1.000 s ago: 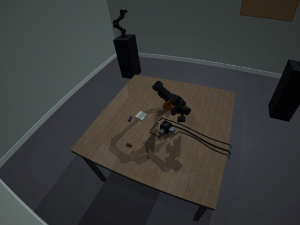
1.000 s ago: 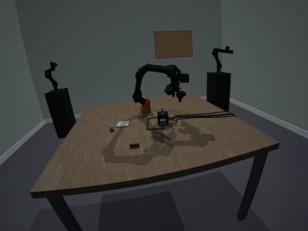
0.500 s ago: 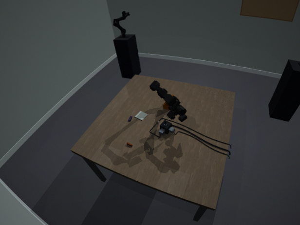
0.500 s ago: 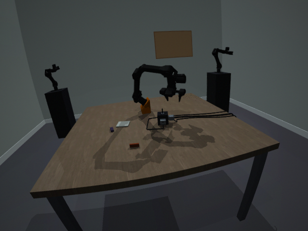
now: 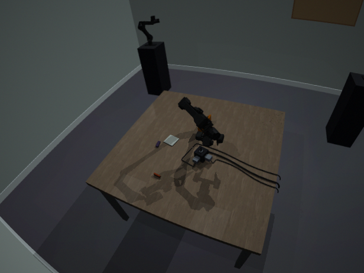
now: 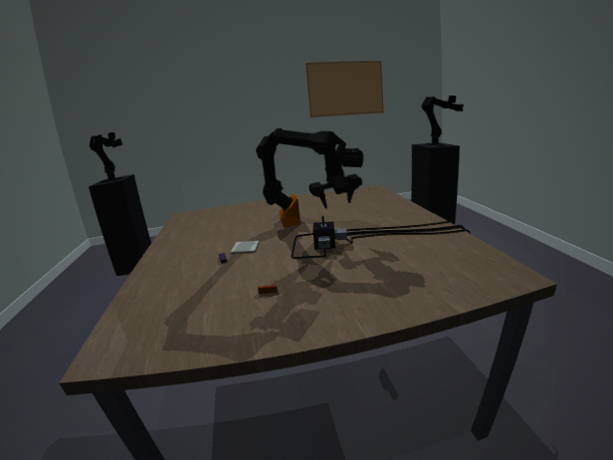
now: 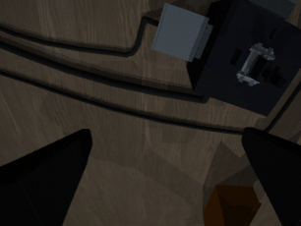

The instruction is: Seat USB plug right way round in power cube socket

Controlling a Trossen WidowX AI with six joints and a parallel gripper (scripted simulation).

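Right now the USB plug is 7 cm to the right of my gripper tip, 4 cm below it and 3 cm ahead of it. Also, from my gripper tip: USB socket 7 cm to the right, 7 cm below, 3 cm ahead; red piece 30 cm to the right, 30 cm ahead, 12 cm below; white pad 36 cm to the right, 13 cm below, 6 cm behind.
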